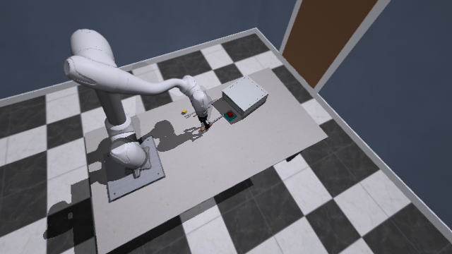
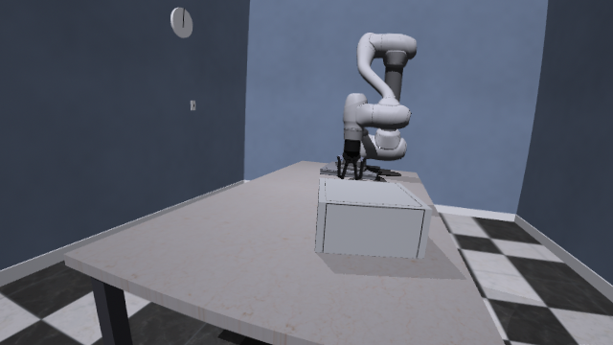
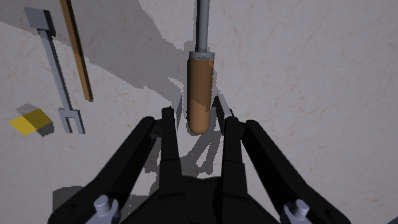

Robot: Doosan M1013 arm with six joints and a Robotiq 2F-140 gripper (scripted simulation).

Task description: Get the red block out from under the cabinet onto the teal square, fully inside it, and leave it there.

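The hook tool is 130 mm ahead of my hand, 30 mm below it and 10 mm to the left of it. Round my hand: small yellow piece (210 mm to the left, 130 mm behind, 30 mm below); thin brown stick (180 mm to the left, 40 mm below, 20 mm ahead); grey forked tool (190 mm to the left, 60 mm behind, 40 mm below).
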